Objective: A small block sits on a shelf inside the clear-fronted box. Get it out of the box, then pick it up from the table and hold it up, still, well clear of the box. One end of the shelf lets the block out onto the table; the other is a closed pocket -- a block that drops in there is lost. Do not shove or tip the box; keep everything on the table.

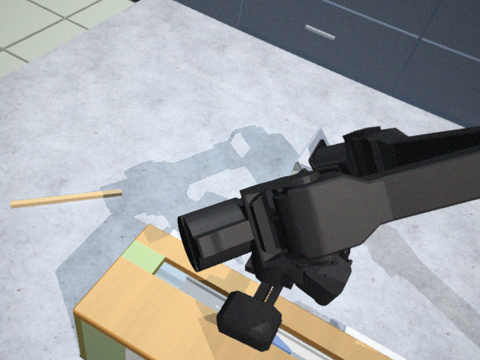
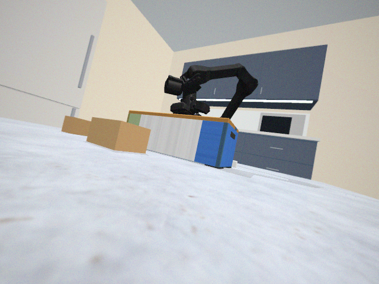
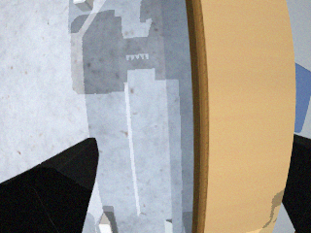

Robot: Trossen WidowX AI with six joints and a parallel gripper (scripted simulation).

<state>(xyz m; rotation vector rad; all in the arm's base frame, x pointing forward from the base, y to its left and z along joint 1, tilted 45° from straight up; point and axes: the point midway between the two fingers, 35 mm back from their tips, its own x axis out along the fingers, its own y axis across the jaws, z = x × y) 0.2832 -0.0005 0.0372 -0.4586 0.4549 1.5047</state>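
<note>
Right now the light-blue block is 5 cm ahead of my gripper tip and 2 cm to the left of it. Round my gripper tip: box 4 cm ahead, 3 cm below; then thin wooden stick 5 cm behind, 38 cm to the right, 8 cm below.
</note>
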